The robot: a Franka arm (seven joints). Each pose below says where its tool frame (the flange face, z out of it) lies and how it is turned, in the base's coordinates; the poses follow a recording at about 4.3 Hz.
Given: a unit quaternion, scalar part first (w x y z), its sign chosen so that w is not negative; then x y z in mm.
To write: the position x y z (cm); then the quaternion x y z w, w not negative. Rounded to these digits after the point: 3 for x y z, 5 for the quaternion.
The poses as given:
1: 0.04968, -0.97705, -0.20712, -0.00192, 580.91, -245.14, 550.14
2: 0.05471, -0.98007, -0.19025, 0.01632, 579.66, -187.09, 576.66
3: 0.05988, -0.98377, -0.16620, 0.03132, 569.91, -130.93, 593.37
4: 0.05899, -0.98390, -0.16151, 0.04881, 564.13, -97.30, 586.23
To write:
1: 58.091, -24.514, 55.014, -0.97705, -0.20712, -0.00192, 0.04968
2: 57.966, -18.709, 57.666, -0.98007, -0.19025, 0.01632, 0.05471
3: 56.991, -13.093, 59.337, -0.98377, -0.16620, 0.03132, 0.05988
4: 56.413, -9.730, 58.623, -0.98390, -0.16151, 0.04881, 0.05899
